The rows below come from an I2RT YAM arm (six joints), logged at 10 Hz.
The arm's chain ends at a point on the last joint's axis. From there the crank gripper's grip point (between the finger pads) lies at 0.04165 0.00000 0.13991 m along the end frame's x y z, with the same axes.
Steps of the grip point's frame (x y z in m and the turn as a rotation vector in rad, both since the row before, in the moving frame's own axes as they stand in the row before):
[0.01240 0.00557 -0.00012 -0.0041 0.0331 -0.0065]
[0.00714 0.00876 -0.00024 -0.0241 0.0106 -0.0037]
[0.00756 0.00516 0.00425 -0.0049 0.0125 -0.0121]
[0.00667 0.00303 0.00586 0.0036 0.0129 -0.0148]
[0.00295 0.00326 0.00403 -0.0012 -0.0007 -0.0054]
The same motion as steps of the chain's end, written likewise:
[0.00779 0.00529 0.00134 -0.0041 0.0331 -0.0065]
[0.00565 0.00555 0.00025 -0.0241 0.0106 -0.0037]
[0.00581 0.00499 0.00478 -0.0049 0.0125 -0.0121]
[0.00488 0.00416 0.00641 0.0036 0.0129 -0.0148]
[0.00305 0.00332 0.00400 -0.0012 -0.0007 -0.0054]

